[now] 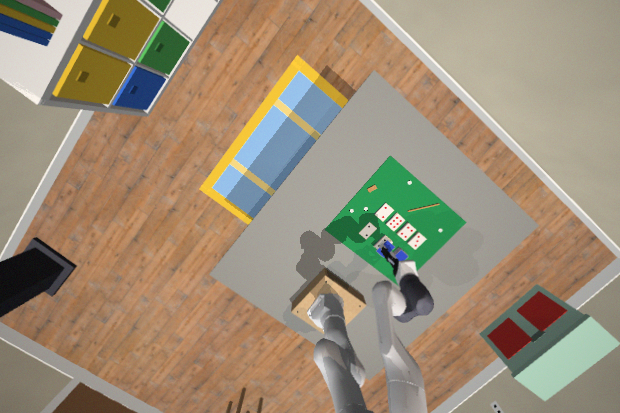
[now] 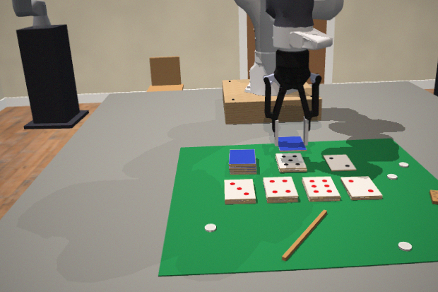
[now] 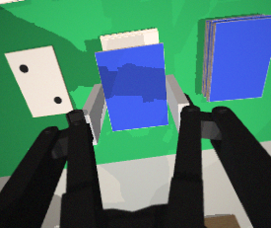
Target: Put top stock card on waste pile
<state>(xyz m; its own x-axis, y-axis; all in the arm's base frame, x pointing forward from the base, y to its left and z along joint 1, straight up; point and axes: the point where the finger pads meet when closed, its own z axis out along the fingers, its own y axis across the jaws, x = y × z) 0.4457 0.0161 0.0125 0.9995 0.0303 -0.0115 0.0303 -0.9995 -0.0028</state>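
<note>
Right now the green mat is 13 cm ahead of my hand, 2 cm to the left of it and 10 cm below it. The rest, counted from my hand: wooden stick 31 cm ahead, 8 cm below.
</note>
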